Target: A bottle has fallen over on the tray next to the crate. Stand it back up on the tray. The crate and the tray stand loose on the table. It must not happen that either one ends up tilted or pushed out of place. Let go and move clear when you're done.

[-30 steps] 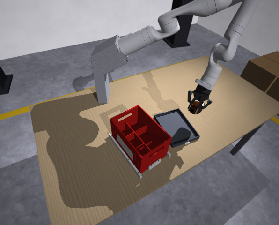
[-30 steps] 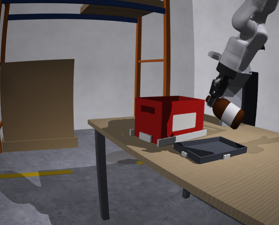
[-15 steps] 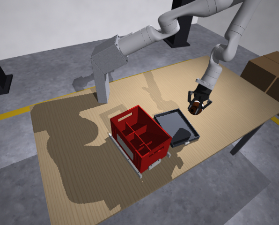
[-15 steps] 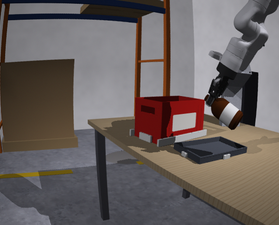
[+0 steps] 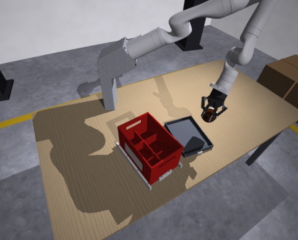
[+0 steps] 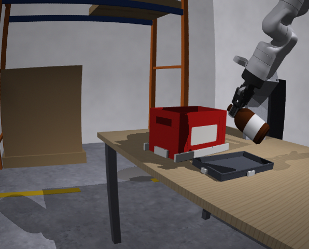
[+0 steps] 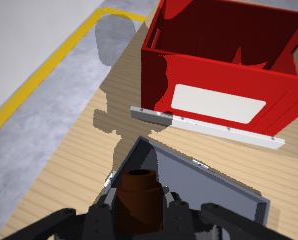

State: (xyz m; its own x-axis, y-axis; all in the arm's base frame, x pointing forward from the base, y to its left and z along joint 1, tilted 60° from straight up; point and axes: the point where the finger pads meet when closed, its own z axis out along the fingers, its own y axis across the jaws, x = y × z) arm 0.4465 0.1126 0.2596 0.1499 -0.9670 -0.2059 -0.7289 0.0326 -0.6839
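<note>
Right now the brown bottle is 20 mm behind my hand, 40 mm to the left of it and 30 mm below it. Also, from my hand: dark grey tray: 50 mm behind, 40 mm to the right, 190 mm below; then red crate: 10 mm ahead, 310 mm to the right, 120 mm below.
</note>
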